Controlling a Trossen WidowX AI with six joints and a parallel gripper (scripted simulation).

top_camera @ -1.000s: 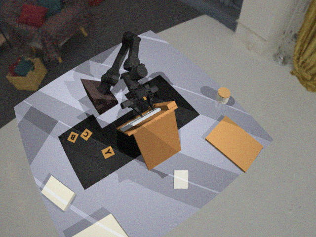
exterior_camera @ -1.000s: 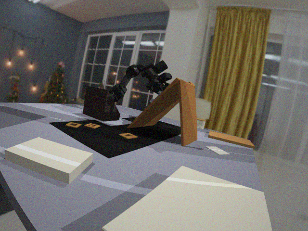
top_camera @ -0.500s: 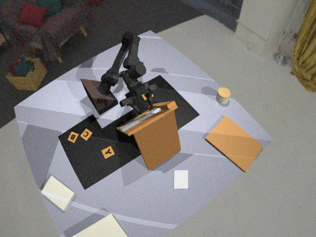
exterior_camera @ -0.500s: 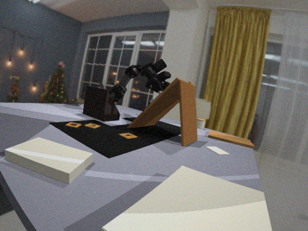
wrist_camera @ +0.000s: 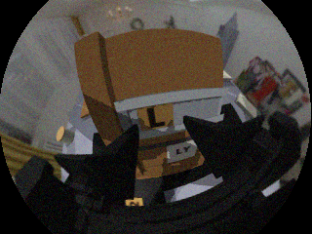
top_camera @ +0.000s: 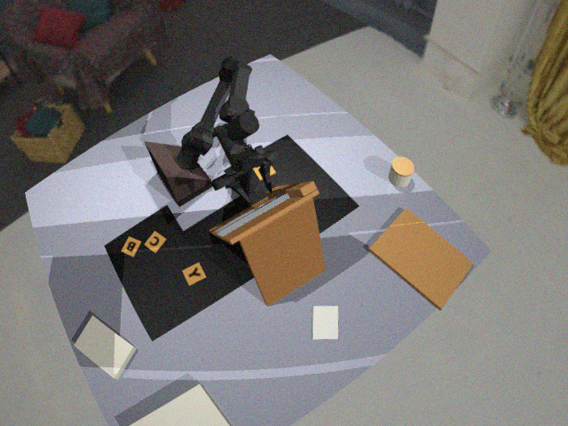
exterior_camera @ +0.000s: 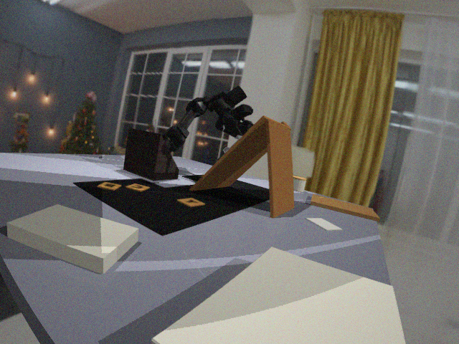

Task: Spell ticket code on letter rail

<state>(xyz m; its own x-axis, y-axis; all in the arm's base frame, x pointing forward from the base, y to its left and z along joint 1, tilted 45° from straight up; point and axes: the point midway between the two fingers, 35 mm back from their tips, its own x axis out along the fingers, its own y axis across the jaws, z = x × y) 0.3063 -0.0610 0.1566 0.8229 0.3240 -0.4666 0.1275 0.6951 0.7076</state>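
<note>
My gripper tip is now 20 mm short of the tile and 20 mm above it. Round my gripper tip: small lidded jar (130 mm ahead, 480 mm to the left, 160 mm below); flat orange slab (390 mm ahead, 300 mm to the left, 190 mm below); white card (320 mm ahead, 50 mm to the right, 200 mm below).
</note>
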